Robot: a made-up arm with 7 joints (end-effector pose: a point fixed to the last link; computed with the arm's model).
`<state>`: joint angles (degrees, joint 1 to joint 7).
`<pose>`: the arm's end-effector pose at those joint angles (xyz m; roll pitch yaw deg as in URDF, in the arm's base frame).
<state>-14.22 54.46 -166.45 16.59 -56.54 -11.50 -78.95</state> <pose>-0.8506 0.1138 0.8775 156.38 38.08 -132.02</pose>
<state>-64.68 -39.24 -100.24 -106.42 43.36 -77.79 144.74</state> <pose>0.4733 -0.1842 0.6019 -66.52 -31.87 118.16</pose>
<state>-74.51 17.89 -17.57 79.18 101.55 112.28 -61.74</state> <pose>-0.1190 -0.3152 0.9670 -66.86 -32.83 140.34</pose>
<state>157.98 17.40 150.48 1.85 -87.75 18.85 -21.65</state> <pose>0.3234 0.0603 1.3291 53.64 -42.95 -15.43</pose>
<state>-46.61 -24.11 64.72 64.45 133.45 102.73 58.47</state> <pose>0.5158 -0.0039 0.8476 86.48 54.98 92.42</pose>
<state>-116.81 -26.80 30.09 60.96 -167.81 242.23 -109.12</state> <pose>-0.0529 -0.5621 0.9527 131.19 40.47 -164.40</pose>
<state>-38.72 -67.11 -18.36 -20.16 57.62 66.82 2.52</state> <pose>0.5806 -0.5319 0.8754 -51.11 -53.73 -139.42</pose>
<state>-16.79 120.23 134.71 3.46 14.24 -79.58 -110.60</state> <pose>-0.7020 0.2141 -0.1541 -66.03 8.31 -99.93</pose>
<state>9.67 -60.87 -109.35 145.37 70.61 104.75 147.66</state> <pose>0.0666 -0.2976 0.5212 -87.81 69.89 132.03</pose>
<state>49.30 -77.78 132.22 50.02 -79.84 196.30 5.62</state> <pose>0.4079 0.5911 0.7351 -33.36 56.55 -88.80</pose>
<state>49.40 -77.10 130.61 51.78 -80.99 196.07 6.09</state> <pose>0.3910 0.5906 0.7453 -26.23 56.63 -82.24</pose>
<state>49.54 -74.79 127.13 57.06 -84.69 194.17 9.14</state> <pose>0.3429 0.5805 0.7795 -3.80 54.50 -60.60</pose>
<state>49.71 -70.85 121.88 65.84 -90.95 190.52 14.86</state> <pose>0.2593 0.5557 0.8250 23.18 42.35 -34.65</pose>
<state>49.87 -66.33 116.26 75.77 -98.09 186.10 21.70</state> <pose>0.1620 0.5185 0.8550 39.25 22.43 -19.78</pose>
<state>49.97 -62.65 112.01 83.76 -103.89 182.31 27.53</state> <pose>0.0855 0.4822 0.8624 46.78 4.72 -13.45</pose>
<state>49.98 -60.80 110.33 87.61 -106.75 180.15 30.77</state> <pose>0.0504 0.4608 0.8629 49.62 -4.24 -11.31</pose>
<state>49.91 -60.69 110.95 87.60 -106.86 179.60 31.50</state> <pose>0.0510 0.4565 0.8674 49.78 -4.71 -11.04</pose>
